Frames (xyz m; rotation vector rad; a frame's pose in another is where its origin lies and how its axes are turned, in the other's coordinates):
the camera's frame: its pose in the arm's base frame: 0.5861 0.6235 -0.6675 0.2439 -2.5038 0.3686
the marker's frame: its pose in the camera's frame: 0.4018 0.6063 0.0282 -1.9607 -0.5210 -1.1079
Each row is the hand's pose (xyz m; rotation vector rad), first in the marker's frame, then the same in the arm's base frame.
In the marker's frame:
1: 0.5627 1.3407 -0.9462 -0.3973 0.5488 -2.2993
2: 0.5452 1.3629 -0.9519 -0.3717 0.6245 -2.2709
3: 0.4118 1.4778 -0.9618 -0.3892 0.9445 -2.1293
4: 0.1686 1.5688 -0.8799 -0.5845 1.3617 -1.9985
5: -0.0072 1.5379 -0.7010 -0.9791 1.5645 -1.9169
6: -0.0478 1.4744 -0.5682 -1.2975 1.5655 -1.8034
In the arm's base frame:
1: -0.1685 -0.4487 0.0368 -1.6701 -0.4162 0.8817
2: -0.1541 -0.4579 0.0600 -1.7376 -0.3931 0.8703
3: -0.0519 -0.4746 0.2027 -2.0221 -0.4008 0.8583
4: 0.1068 -0.3678 0.3965 -2.3486 -0.6382 0.7770
5: 0.1808 -0.1477 0.4963 -2.4371 -1.0720 0.7748
6: 0.1641 0.0039 0.5036 -2.3922 -1.3763 0.8957

